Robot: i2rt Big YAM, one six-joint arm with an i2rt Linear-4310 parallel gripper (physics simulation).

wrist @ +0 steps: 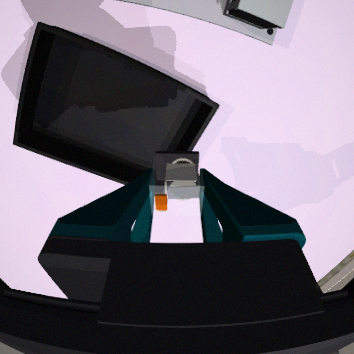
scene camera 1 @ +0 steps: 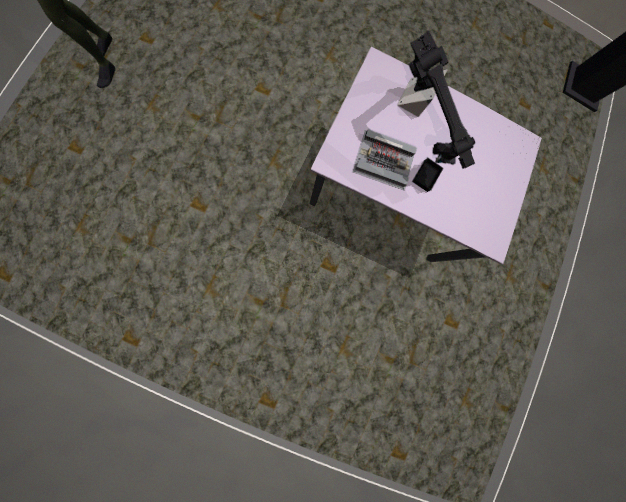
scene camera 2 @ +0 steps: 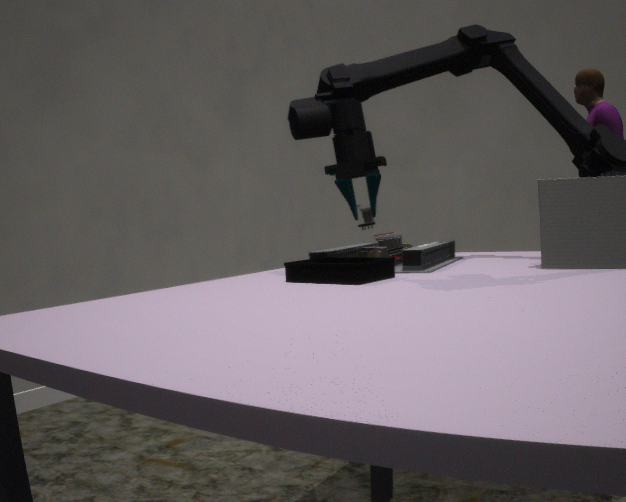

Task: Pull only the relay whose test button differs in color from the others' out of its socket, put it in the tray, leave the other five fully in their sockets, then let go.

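Seen in the pictures: gripper, between the fingertips: [wrist: 176, 176] [scene camera 1: 438, 159] [scene camera 2: 365, 218]; arm's base, origin of its link: [scene camera 1: 426, 84] [scene camera 2: 612, 212].
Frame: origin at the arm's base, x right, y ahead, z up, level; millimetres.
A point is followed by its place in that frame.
Observation:
My gripper [scene camera 2: 366, 213] @[x -220, y 411, z 6 mm] [wrist: 176, 176] @[x -220, y 411, z 6 mm] has teal fingers and is shut on a small clear relay [scene camera 2: 366, 215] @[x -228, y 405, z 12 mm] [wrist: 181, 175] @[x -209, y 414, z 22 mm] with an orange test button [wrist: 161, 202] @[x -222, y 421, z 30 mm]. The relay's pins point down and it hangs in the air. The black tray [scene camera 1: 427, 175] @[x -231, y 458, z -97 mm] [scene camera 2: 339, 271] @[x -286, y 430, z -78 mm] [wrist: 37, 85] @[x -216, y 540, z -89 mm] is below; in the wrist view the relay overlaps the tray's near right edge. In scene camera 1 the gripper's tips are hidden under the arm. The panel [scene camera 1: 385, 158] [scene camera 2: 428, 256] with the socket row stands beside the tray. The relays in it are too small to tell apart.
The pale table [scene camera 1: 470, 198] @[x -528, y 463, z -99 mm] [scene camera 2: 261, 334] @[x -676, y 300, z -100 mm] bears the arm's grey mount [scene camera 1: 416, 99] @[x 18, y 113, z -12 mm] [scene camera 2: 580, 224] @[x -57, y 57, z -20 mm]. Raised wire ducts [scene camera 1: 381, 172] [scene camera 2: 431, 254] flank the socket row. A corner of the panel [wrist: 252, 32] @[x -107, y 362, z -97 mm] shows at the top of the wrist view. A person [scene camera 1: 86, 41] [scene camera 2: 590, 88] stands away from the table.

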